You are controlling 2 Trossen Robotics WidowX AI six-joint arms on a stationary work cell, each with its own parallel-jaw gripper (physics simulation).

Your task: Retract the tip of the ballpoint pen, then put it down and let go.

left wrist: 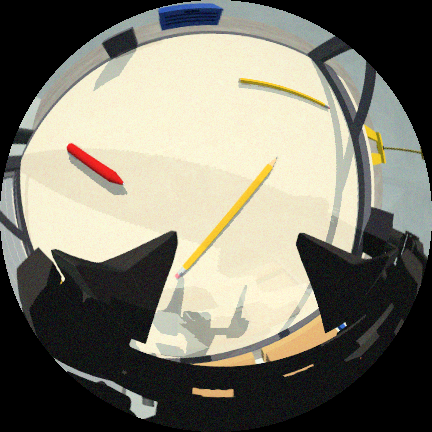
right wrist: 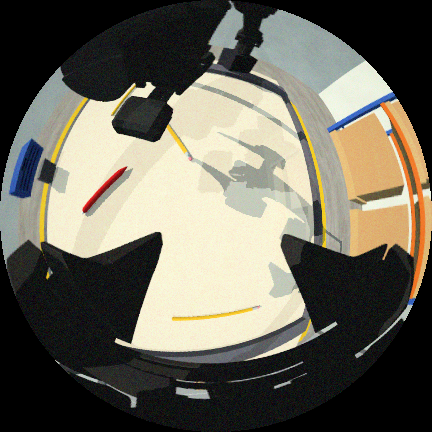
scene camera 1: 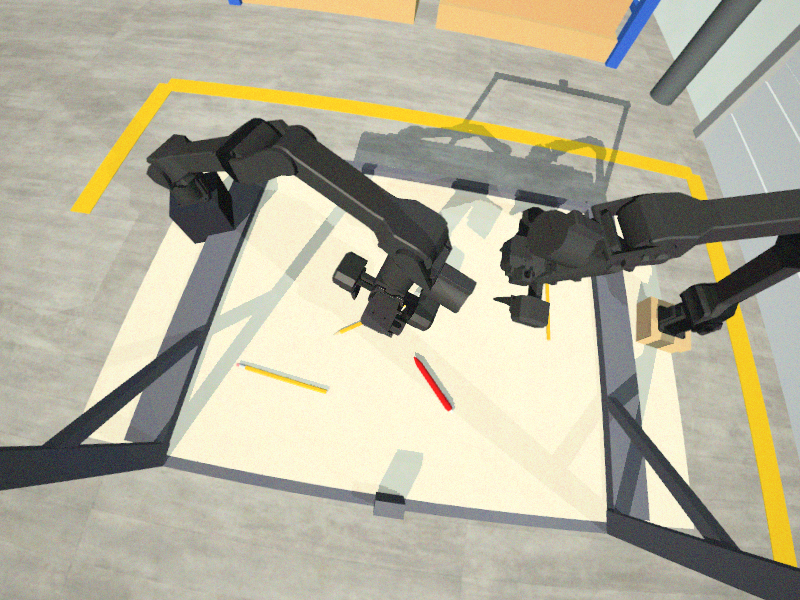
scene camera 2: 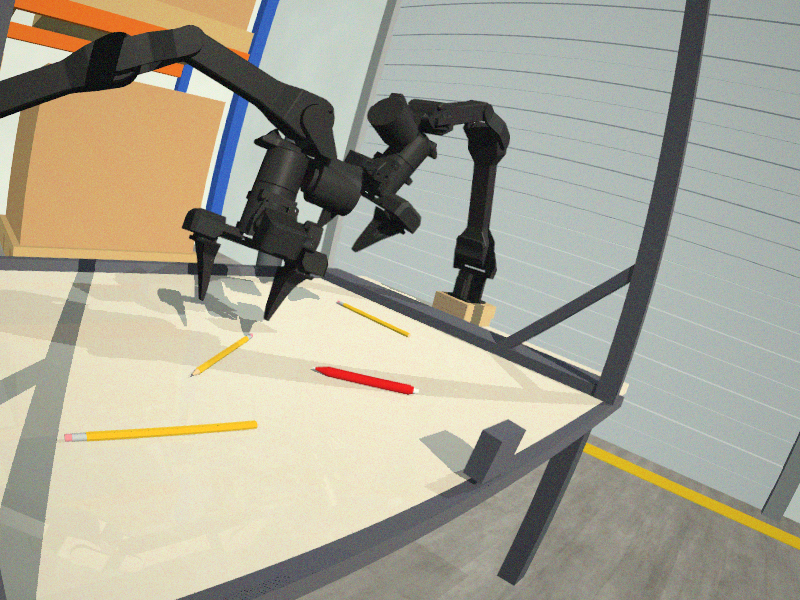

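Seen in the pictures: left gripper, between the fingertips: [left wrist: 240, 238] [right wrist: 166, 110] [scene camera 2: 233, 310]; right gripper, between the fingertips: [right wrist: 224, 240] [scene camera 1: 497, 275] [scene camera 2: 335, 237]; left arm's base, origin of its link: [left wrist: 387, 238] [right wrist: 240, 52] [scene camera 1: 193, 192]; right arm's base, origin of its link: [scene camera 1: 670, 322] [scene camera 2: 466, 298].
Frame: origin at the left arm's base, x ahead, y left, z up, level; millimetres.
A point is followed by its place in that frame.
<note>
The red ballpoint pen [scene camera 1: 432, 383] {y -496, x 388, z -94 mm} [scene camera 2: 365, 379] {y -497, x 384, z -97 mm} [left wrist: 95, 164] {y -477, x 380, z -94 mm} [right wrist: 104, 190] {y -491, x 394, z -100 mm} lies flat on the pale table [scene camera 1: 310, 439] {y -534, x 136, z -106 mm} [scene camera 2: 258, 490] {y -512, x 93, z -106 mm}. In scene camera 2 a thin tip shows at its left end and a small white button at its right end. My left gripper [scene camera 2: 234, 308] {y -334, x 314, z -45 mm} [left wrist: 240, 238] {y -334, x 314, z -45 mm} is open and empty, above the table and beyond the pen in scene camera 2. My right gripper [right wrist: 224, 240] {y -357, x 535, z 44 mm} is open and empty, raised above the table; in scene camera 2 the left arm partly hides it.
A yellow pencil [scene camera 1: 283, 377] {y -408, x 108, z -100 mm} [scene camera 2: 161, 431] {y -407, x 97, z -101 mm} [left wrist: 285, 91] {y -416, x 124, z -103 mm} lies at the left in scene camera 1. Another pencil [scene camera 2: 221, 355] {y -336, x 297, z -100 mm} [left wrist: 227, 220] {y -330, x 313, z -99 mm} lies below my left gripper. A third pencil [scene camera 1: 548, 316] [scene camera 2: 373, 319] {y -399, x 701, z -103 mm} [right wrist: 215, 317] {y -399, x 704, z -99 mm} lies near the right rail. The two arms are close together.
</note>
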